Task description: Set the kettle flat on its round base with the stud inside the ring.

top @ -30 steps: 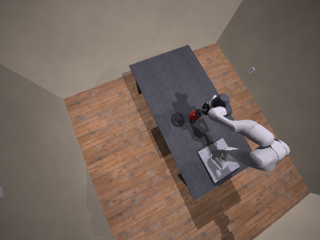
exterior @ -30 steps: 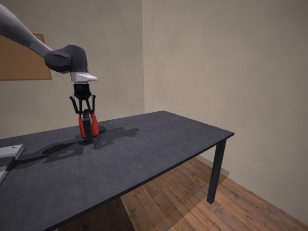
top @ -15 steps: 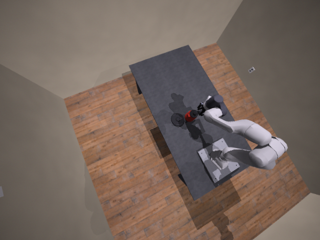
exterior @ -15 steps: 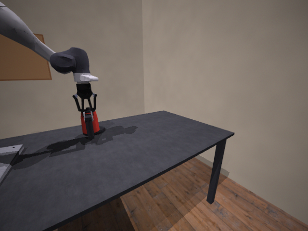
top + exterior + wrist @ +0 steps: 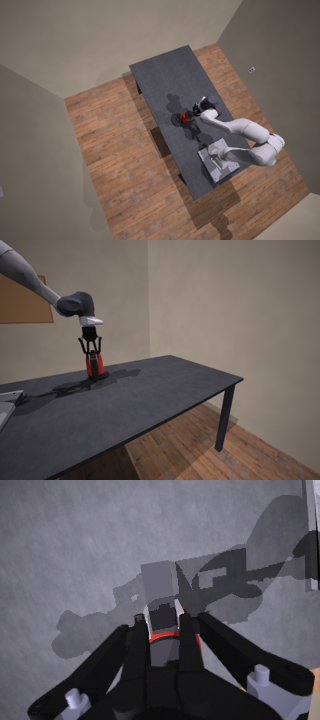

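Now: hand 50 mm above the kettle, 30 mm to the right of it and 10 mm short of it. From my hand the other things lie so: round dark base (170 mm below, 130 mm to the left, 40 mm ahead).
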